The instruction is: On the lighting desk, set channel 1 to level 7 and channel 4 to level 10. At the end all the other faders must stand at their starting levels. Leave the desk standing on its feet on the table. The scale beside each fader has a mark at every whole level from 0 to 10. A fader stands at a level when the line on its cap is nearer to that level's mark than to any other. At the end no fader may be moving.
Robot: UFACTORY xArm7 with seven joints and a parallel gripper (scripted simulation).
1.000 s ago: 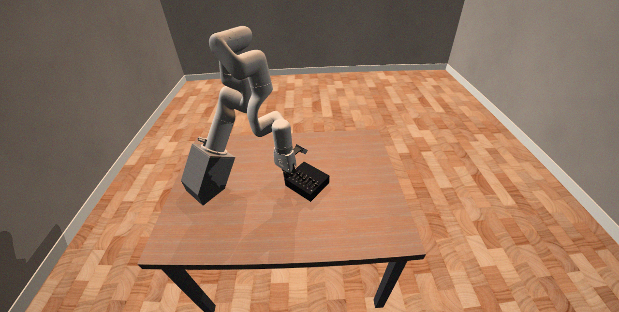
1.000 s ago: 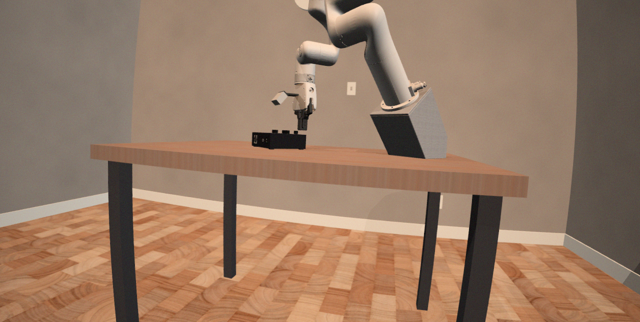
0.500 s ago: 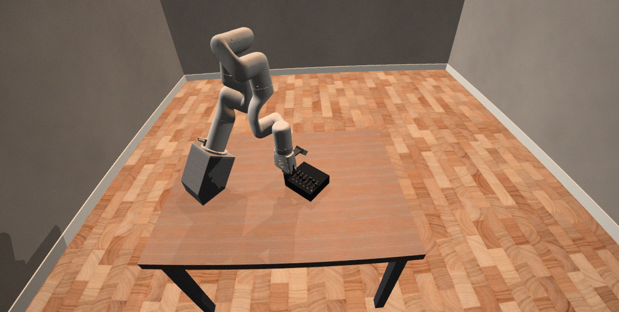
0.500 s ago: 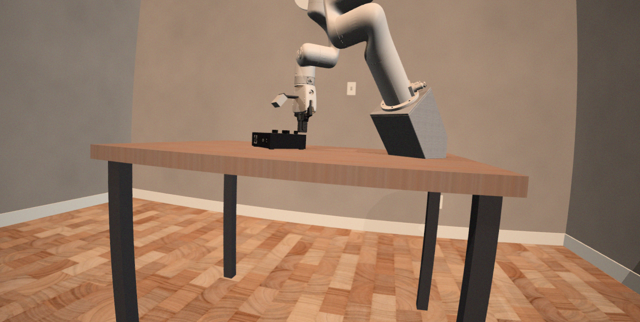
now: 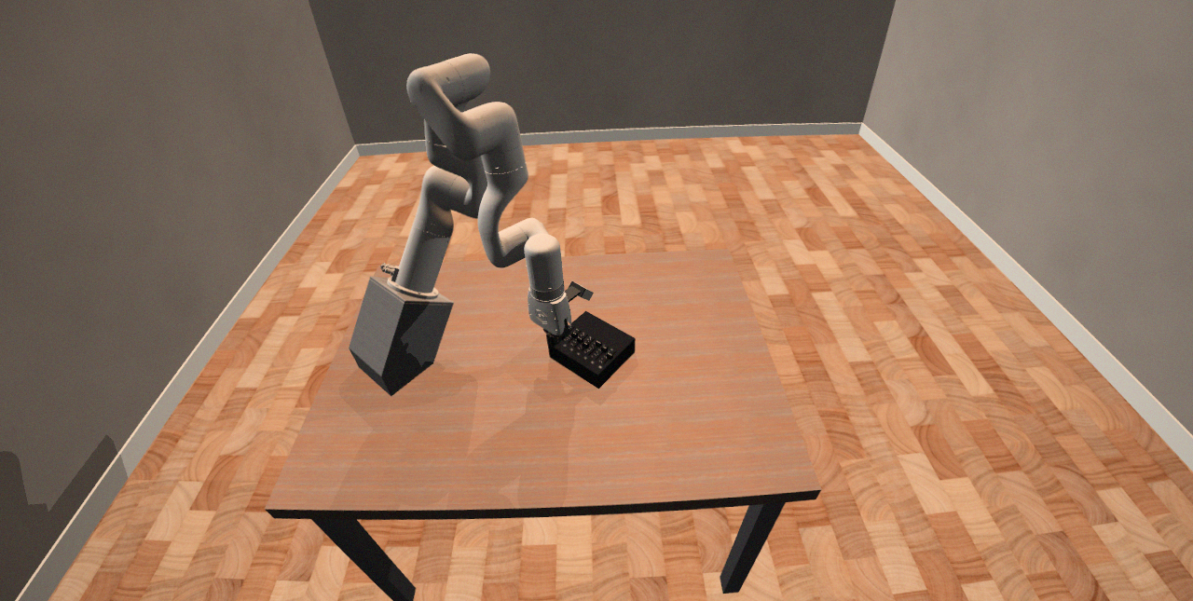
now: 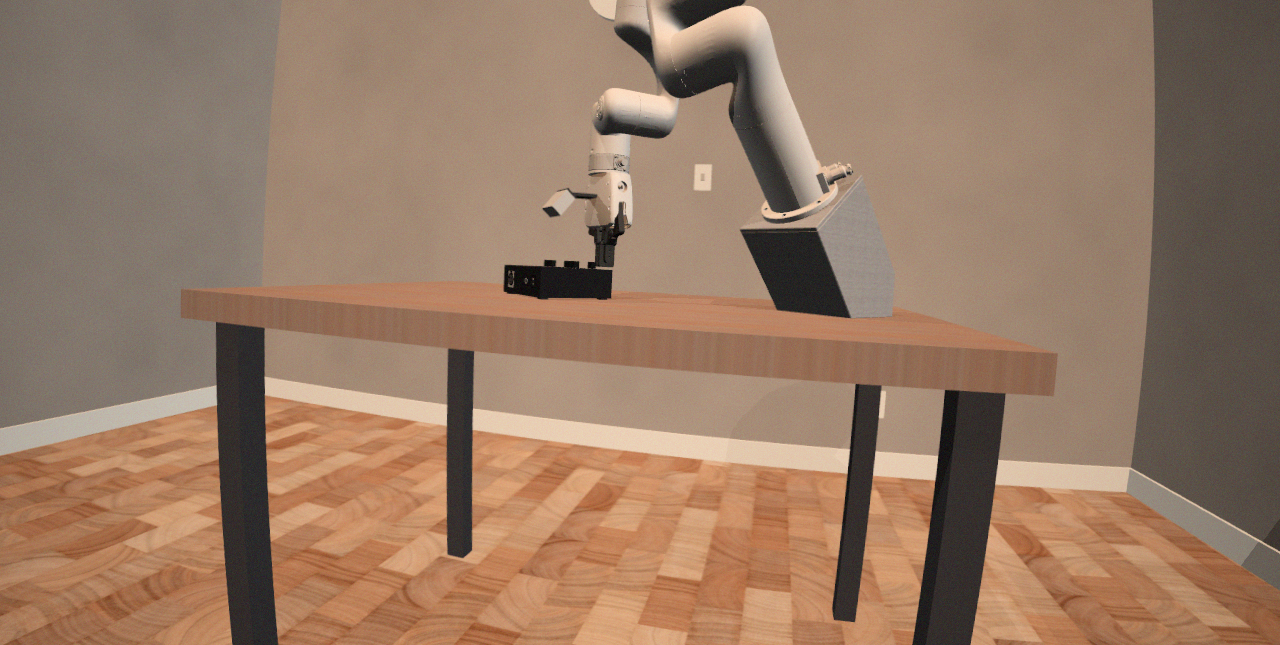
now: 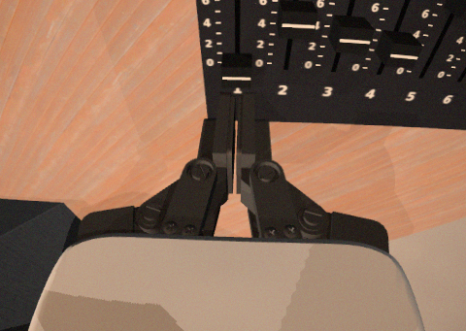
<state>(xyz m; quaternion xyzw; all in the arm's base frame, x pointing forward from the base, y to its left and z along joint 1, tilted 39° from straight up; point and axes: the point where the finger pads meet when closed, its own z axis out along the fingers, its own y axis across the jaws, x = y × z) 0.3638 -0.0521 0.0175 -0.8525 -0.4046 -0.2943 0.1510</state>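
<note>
Right now my hand is 20 mm to the right of the channel 1 fader cap, 10 mm short of it and 10 mm above it. Round my hand: channel 2 fader cap: 50 mm ahead, 30 mm to the left, 10 mm below; channel 4 fader cap: 80 mm ahead, 10 mm below; channel 3 fader cap: 60 mm ahead, 10 mm to the left, 10 mm below.
</note>
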